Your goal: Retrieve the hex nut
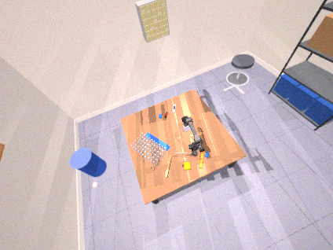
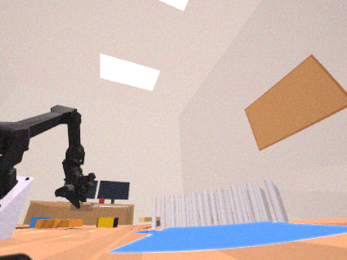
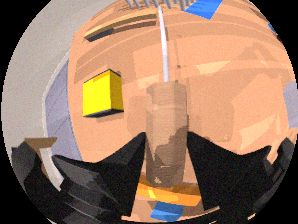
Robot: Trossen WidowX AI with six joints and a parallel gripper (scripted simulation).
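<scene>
Right now my gripper tip is 8 cm past the orange bar, 10 cm to the right of it and 7 cm above it. The rest, counted from my gripper tip: blue taped strip: 30 cm ahead, 41 cm to the right, 8 cm below.
</scene>
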